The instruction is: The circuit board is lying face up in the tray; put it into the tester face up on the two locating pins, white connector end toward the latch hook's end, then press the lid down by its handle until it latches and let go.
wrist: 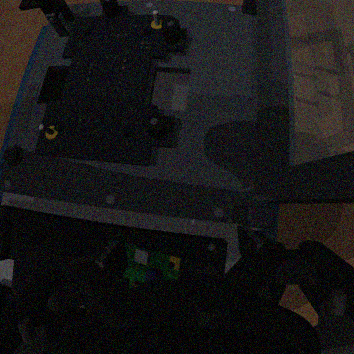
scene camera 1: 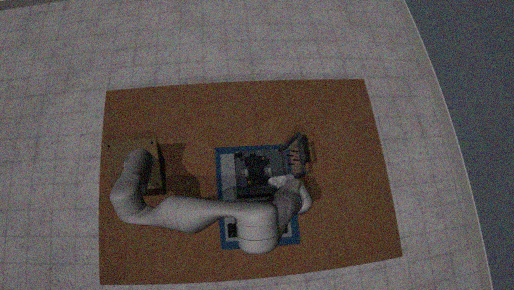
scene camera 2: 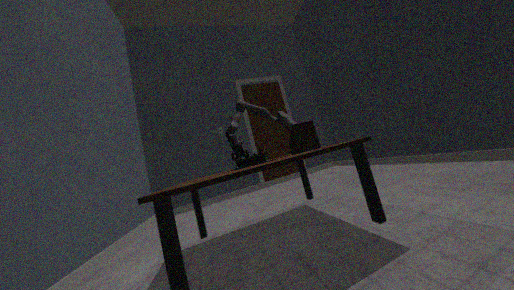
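Pixels of known places: gripper, fingertip midpoint: (wrist: 180,245); arm's base at its link origin: (scene camera 1: 140,160) (scene camera 2: 297,131).
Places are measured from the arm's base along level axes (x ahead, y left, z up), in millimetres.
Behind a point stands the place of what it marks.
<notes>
The green circuit board (wrist: 151,267) @(x 475, y -108, z -127 mm) lies face up in the dark tray (wrist: 175,225) @(x 484, y -80, z -166 mm) (scene camera 1: 227,222) @(x 314, y -173, z -166 mm) at the near end of the blue mat (scene camera 1: 219,172) @(x 279, y 26, z -169 mm). The tester (scene camera 1: 256,172) @(x 418, y 8, z -103 mm) (wrist: 102,105) @(x 423, y -8, z -103 mm) stands in the middle of the mat, its black nest bare, with two locating pins ringed in yellow, one pin (wrist: 156,23) @(x 443, y 63, z -101 mm) at the far end and the other pin (wrist: 51,133) @(x 393, y -33, z -102 mm) nearer. Its lid (scene camera 1: 297,155) @(x 549, y 28, z 27 mm) (wrist: 316,105) @(x 531, y -16, z -52 mm) stands open at the right. My gripper (scene camera 2: 238,157) @(x 492, y -90, z -139 mm) is open and empty, hanging over the tray just above the board. Its fingers are too dark to make out in the wrist view.
The arm's elbow (scene camera 1: 256,227) @(x 366, y -307, z 461 mm) hangs over the tray in the overhead view and hides most of it. A brown box (scene camera 1: 158,167) @(x 63, y -15, z -22 mm) (scene camera 2: 303,136) @(x -10, y 57, z -54 mm) stands at the arm's base on the left of the wooden table (scene camera 1: 313,115) @(x 671, y 296, z -172 mm) (scene camera 2: 198,182) @(x 718, y 483, z -172 mm).
</notes>
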